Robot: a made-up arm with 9 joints. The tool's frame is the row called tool. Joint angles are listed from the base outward.
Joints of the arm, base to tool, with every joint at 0 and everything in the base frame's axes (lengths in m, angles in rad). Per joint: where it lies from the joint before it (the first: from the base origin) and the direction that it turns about. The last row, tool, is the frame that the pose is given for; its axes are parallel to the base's.
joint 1: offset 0 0 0.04 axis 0 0 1
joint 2: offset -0.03 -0.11 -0.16 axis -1 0 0
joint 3: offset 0.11 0 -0.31 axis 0 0 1
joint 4: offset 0.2 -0.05 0.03 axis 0 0 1
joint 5: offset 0.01 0.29 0.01 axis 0 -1 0
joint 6: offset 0.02 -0.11 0.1 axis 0 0 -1
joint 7: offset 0.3 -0.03 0.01 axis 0 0 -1
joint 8: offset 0.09 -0.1 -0.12 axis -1 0 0
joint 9: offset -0.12 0.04 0.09 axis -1 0 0
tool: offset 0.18 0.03 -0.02
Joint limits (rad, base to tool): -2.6..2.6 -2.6..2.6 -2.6..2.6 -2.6..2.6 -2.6..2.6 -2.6..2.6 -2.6..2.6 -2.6..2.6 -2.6..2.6
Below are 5 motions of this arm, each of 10 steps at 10 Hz.
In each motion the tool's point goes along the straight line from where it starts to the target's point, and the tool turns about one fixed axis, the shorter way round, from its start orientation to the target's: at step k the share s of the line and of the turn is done. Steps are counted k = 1, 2, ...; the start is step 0. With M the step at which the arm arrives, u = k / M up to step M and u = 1 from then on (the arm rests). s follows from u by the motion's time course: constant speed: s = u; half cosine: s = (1 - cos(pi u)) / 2; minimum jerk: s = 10 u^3 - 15 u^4 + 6 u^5.
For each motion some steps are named. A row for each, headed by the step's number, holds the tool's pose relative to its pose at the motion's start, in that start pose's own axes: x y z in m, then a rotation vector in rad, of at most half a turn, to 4 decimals.
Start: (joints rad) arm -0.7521 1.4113 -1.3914 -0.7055 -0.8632 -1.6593 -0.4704 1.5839 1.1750
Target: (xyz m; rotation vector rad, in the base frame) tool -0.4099 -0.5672 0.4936 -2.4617 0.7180 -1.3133
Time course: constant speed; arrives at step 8
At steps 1, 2, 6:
1: -0.0680 0.0106 -0.0334 0.0887 0.0821 0.0427
2: -0.1360 0.0213 -0.0667 0.1774 0.1642 0.0854
6: -0.4081 0.0638 -0.2001 0.5323 0.4926 0.2562

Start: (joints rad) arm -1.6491 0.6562 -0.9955 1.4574 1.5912 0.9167 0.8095 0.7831 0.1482
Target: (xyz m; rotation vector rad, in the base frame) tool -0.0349 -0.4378 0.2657 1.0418 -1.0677 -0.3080
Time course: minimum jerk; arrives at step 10
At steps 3, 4, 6, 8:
3: -0.0340 0.0808 0.0335 0.2802 0.2134 0.1957
4: -0.0662 0.1573 0.0652 0.5455 0.4155 0.3809
6: -0.1424 0.3383 0.1403 1.1729 0.8933 0.8190
8: -0.1966 0.4669 0.1936 1.6189 1.2330 1.1304

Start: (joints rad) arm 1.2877 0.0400 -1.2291 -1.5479 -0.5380 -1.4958 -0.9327 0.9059 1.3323
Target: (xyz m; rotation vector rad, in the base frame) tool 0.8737 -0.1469 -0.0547 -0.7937 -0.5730 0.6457
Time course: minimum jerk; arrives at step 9
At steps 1, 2, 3, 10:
1: -0.0007 -0.0035 -0.0022 0.0108 0.0010 0.0021
2: -0.0050 -0.0233 -0.0143 0.0719 0.0069 0.0142
3: -0.0136 -0.0640 -0.0394 0.1974 0.0190 0.0390
10: -0.0650 -0.3048 -0.1876 0.9405 0.0906 0.1860

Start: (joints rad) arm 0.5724 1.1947 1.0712 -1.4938 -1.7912 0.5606 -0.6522 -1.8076 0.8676
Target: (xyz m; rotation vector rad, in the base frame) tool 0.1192 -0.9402 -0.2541 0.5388 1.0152 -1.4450
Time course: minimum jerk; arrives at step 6
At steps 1, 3, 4, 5, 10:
1: 0.0037 -0.0186 0.0035 0.0095 0.0196 -0.0109
3: 0.0518 -0.2627 0.0493 0.1343 0.2767 -0.1535
4: 0.0819 -0.4151 0.0779 0.2122 0.4372 -0.2426
5: 0.1000 -0.5067 0.0951 0.2590 0.5337 -0.2961
10: 0.1037 -0.5253 0.0986 0.2685 0.5533 -0.3070

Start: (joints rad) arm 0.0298 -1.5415 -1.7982 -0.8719 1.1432 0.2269 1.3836 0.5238 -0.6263
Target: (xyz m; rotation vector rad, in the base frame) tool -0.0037 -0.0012 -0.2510 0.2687 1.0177 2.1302
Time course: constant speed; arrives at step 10
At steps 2, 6, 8, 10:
2: -0.0029 -0.0357 0.0186 0.1050 0.1848 -0.1980
6: -0.0087 -0.1071 0.0559 0.3151 0.5545 -0.5939
8: -0.0116 -0.1428 0.0746 0.4202 0.7394 -0.7919
10: -0.0145 -0.1785 0.0932 0.5252 0.9242 -0.9899

